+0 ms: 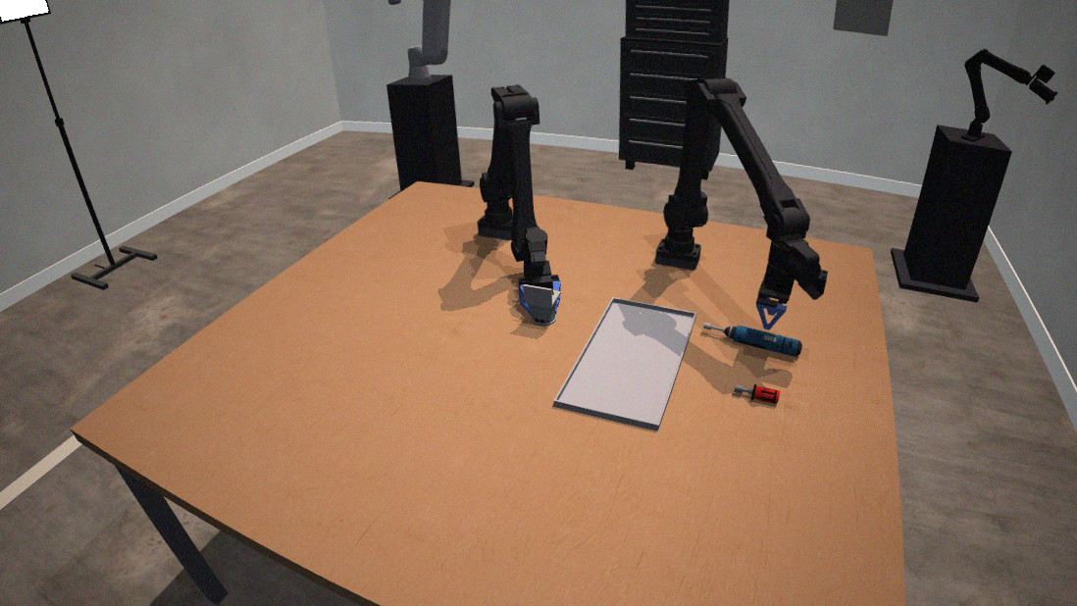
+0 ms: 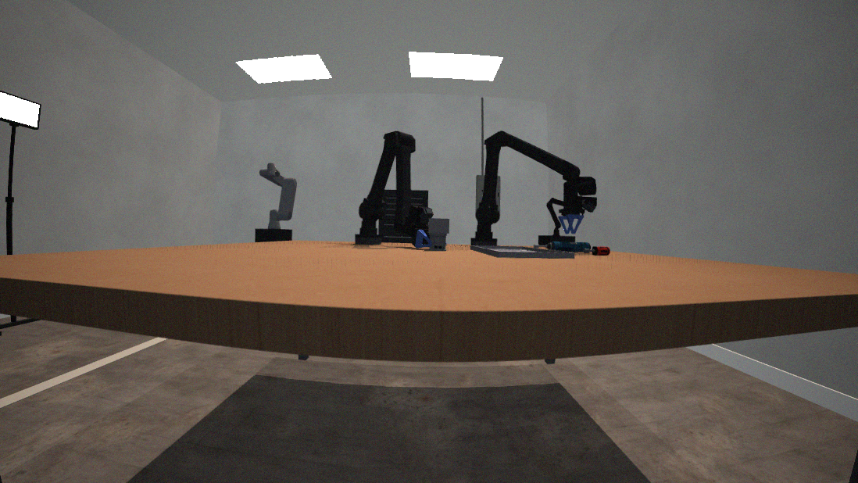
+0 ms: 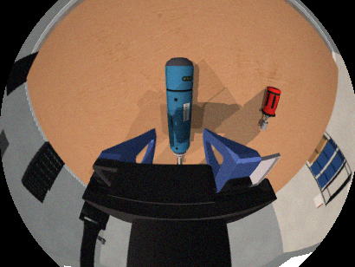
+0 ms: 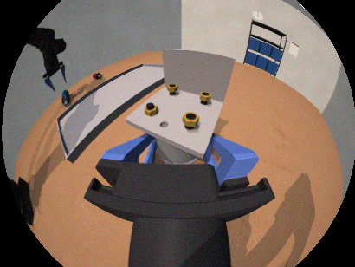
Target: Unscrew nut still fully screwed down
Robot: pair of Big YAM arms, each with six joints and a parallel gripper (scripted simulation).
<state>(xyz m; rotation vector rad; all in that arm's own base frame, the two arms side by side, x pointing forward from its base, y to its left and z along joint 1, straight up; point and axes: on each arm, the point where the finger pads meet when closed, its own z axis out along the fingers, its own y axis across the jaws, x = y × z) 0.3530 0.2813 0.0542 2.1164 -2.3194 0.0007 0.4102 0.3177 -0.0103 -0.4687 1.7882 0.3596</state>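
My right hand is 10 mm below the joint module. The rest, counted from my right hand: flat grey tray (80 mm ahead, 250 mm to the left, 20 mm below); red-handled tool (130 mm ahead, 540 mm to the left, 10 mm below); grey bracket (50 mm above).
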